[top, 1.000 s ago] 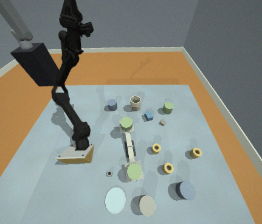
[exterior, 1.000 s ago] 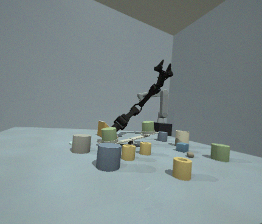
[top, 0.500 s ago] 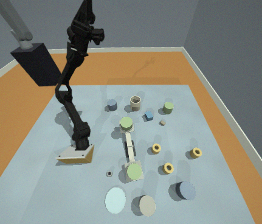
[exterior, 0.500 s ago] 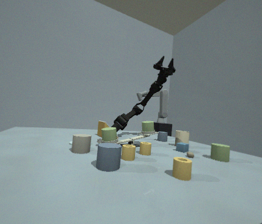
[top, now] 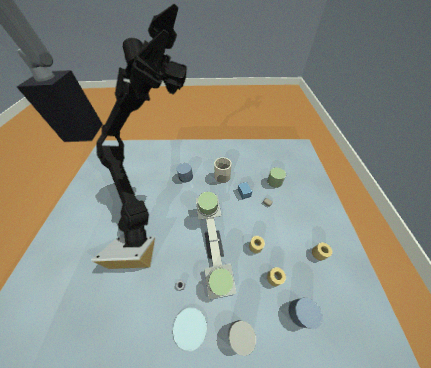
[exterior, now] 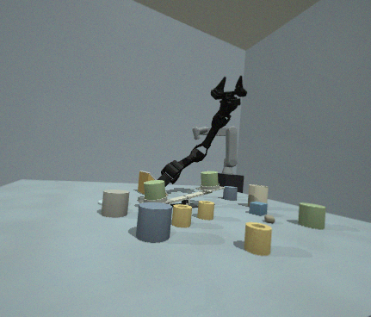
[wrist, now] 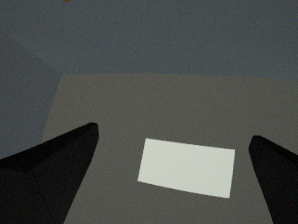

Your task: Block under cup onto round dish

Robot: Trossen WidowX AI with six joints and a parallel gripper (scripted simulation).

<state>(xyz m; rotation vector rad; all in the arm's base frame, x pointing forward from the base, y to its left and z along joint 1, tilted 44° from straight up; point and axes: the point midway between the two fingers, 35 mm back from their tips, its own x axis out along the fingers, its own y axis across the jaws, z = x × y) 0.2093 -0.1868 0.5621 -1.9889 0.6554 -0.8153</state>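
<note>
The grey block lies 80 mm ahead of my gripper tip, 370 mm to the right of it and 560 mm below it. The rest, counted from my gripper tip: blue cube: 210 mm ahead, 10 mm to the right, 580 mm below; beige cup: 110 mm ahead, 100 mm to the left, 560 mm below; brown lump: 310 mm ahead, 70 mm to the right, 590 mm below.
</note>
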